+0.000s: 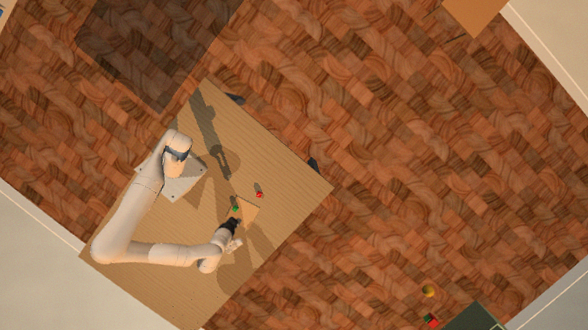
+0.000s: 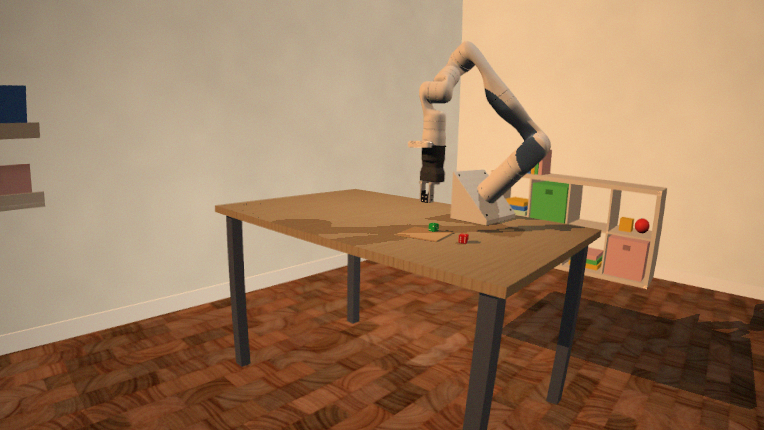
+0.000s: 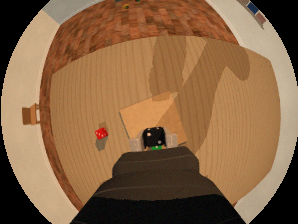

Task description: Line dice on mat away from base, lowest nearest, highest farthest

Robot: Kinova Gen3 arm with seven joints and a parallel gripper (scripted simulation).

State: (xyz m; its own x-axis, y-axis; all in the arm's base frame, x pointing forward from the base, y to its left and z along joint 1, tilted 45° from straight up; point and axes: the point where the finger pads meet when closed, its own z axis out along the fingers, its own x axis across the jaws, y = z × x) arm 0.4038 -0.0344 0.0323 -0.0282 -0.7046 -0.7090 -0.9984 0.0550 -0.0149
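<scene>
My gripper is now 120 mm above the tan mat. The rest, counted from my hand: red die 150 mm to the left, 110 mm below; black die 10 mm below; green die 50 mm behind, 110 mm below.
</scene>
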